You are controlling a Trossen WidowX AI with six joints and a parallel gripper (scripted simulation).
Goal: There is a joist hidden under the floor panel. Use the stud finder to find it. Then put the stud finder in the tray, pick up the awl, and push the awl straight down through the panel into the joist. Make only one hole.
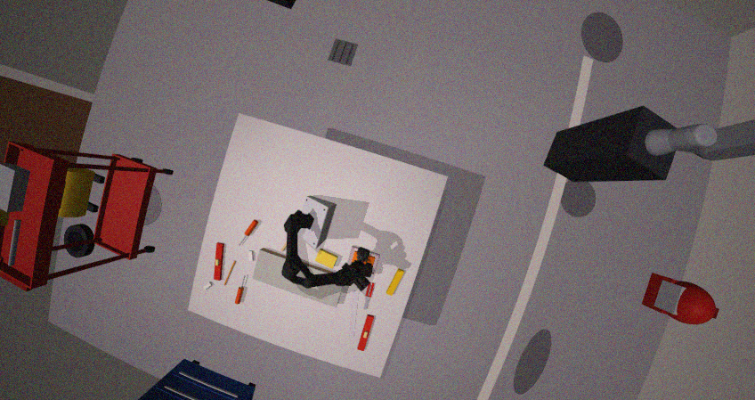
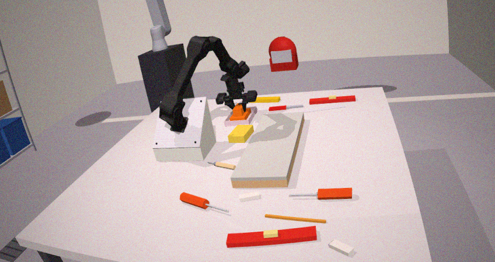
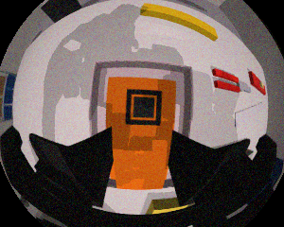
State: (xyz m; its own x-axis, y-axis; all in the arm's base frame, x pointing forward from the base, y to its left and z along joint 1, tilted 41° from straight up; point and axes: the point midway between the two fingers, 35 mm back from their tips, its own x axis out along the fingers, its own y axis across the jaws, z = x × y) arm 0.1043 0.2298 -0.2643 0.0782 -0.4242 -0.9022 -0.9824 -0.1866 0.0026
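The stud finder lies 1 cm to the left of my gripper tip and 2 cm above it. Also, from my gripper tip: yellow block 9 cm ahead, 20 cm to the right, 2 cm below; pink tray 1 cm to the right, 2 cm below; yellow bar 4 cm ahead, 21 cm to the left, 2 cm below.
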